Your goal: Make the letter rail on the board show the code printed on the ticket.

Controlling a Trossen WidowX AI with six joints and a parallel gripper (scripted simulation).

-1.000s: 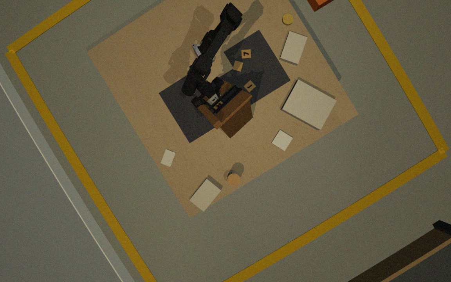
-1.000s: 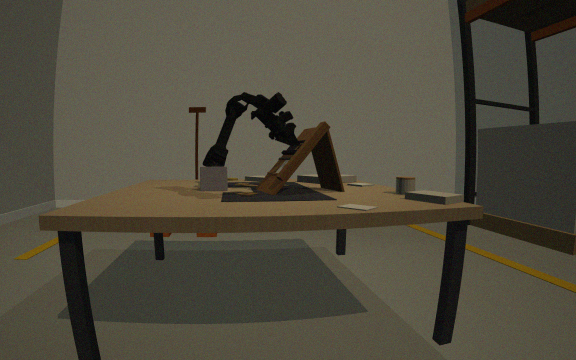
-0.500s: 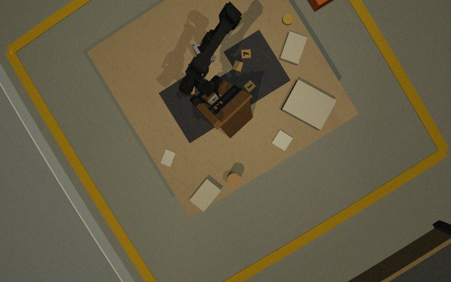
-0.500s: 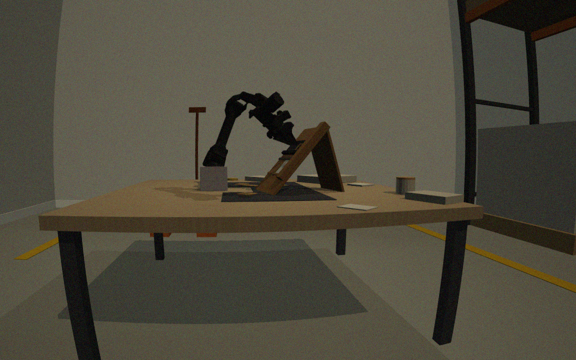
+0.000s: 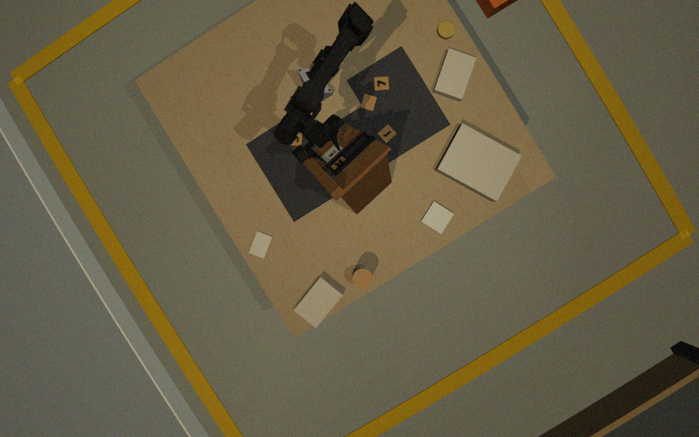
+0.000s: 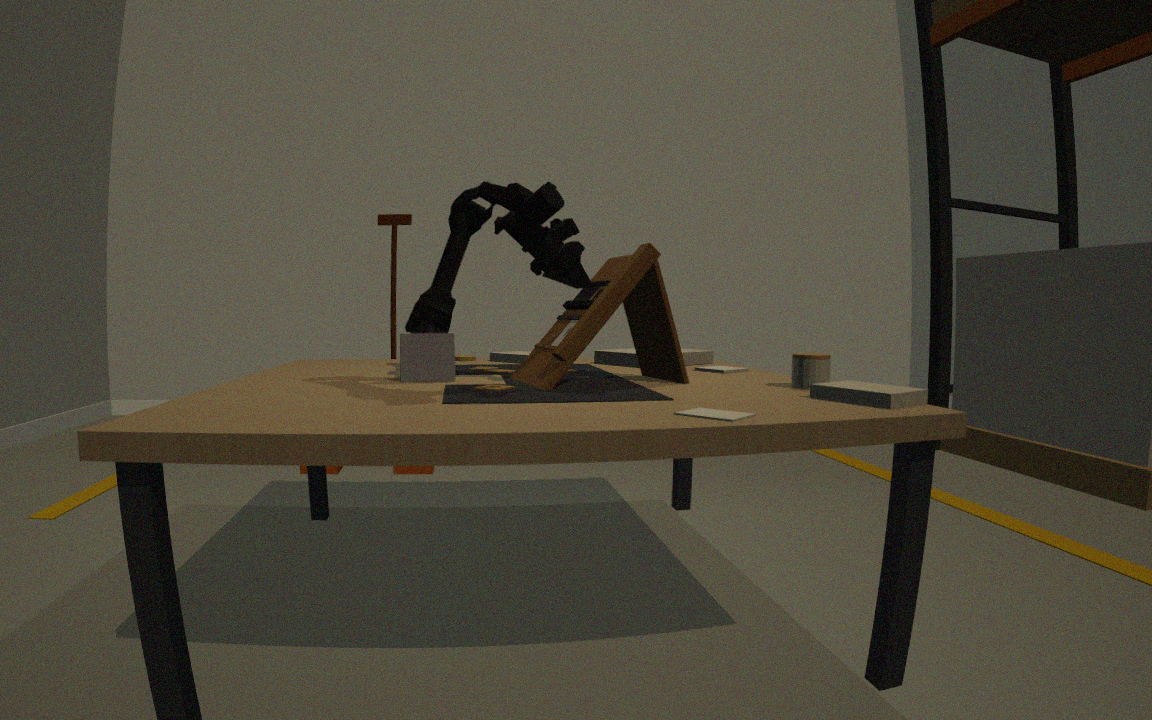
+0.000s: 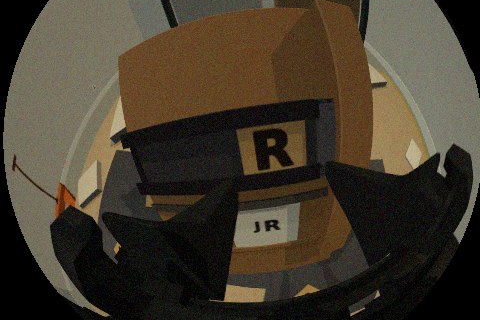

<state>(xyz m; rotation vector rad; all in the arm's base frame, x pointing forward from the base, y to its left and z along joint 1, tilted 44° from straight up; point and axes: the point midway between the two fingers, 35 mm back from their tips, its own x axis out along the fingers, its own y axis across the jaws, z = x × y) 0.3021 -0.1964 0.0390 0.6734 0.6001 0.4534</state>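
My gripper tip is now 250 mm to the right of the j tile, 190 mm above it and 10 mm past it. The rest, counted from my gripper tip: white box (500 mm to the left, 290 mm ahead, 180 mm below); white ticket (90 mm below, 30 mm behind, 10 mm to the left); dark mat (200 mm below, 120 mm behind, 110 mm to the left).
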